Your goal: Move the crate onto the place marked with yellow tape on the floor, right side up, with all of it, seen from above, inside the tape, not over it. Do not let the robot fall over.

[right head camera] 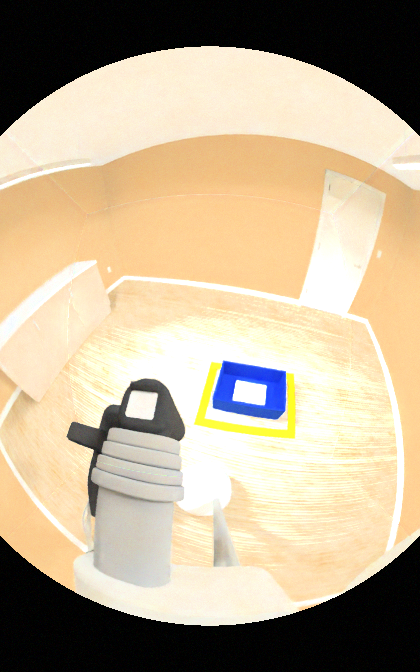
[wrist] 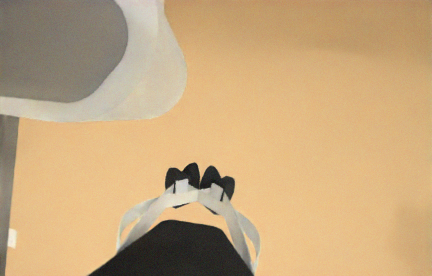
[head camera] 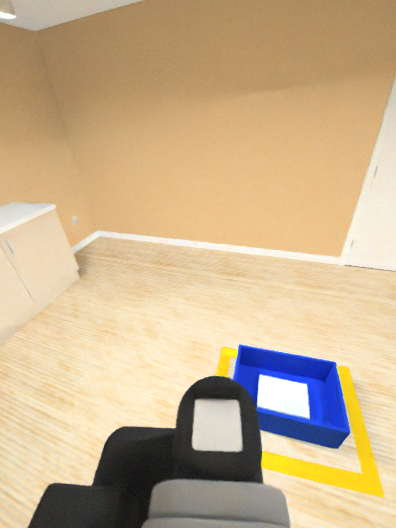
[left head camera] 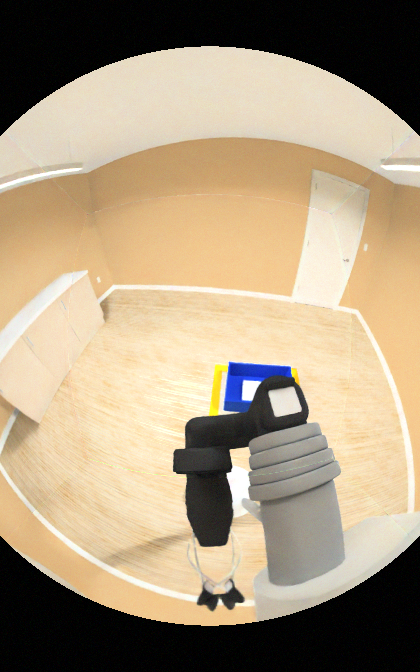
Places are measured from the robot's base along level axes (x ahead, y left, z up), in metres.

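Where they show: gripper, fingertip midpoint: (wrist: 200,178).
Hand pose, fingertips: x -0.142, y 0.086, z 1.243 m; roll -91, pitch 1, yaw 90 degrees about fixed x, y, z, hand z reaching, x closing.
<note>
Each offset is from my fingertips to the centre of the thing. "*": to the spot under its first point.
The blue crate @[0.988 m ahead, 0.476 m right, 1.160 m down] (head camera: 305,431) (left head camera: 260,370) (right head camera: 250,410) stands right side up on the floor within the outline of yellow tape (head camera: 320,474) (left head camera: 217,392) (right head camera: 245,430), towards its back. Floor shows between crate and tape at the front, along the right and in a narrow strip on the left. The crate's back wall hides most of the back tape, so I cannot tell whether its back edge lies over it. A flat white piece @[* 0.977 m ahead, 0.488 m right, 1.198 m down] (head camera: 284,396) (right head camera: 250,392) lies inside the crate. My gripper (left head camera: 220,595) (wrist: 200,178) is shut and empty, its fingertips together, well away from the crate.
My arm (head camera: 220,505) (left head camera: 302,530) (right head camera: 135,530) covers part of the crate and tape in the left head view. A round white base part (right head camera: 207,487) is on the floor in front of the tape. A low cabinet (left head camera: 65,340) stands left; a door (left head camera: 325,245) is at the back right.
</note>
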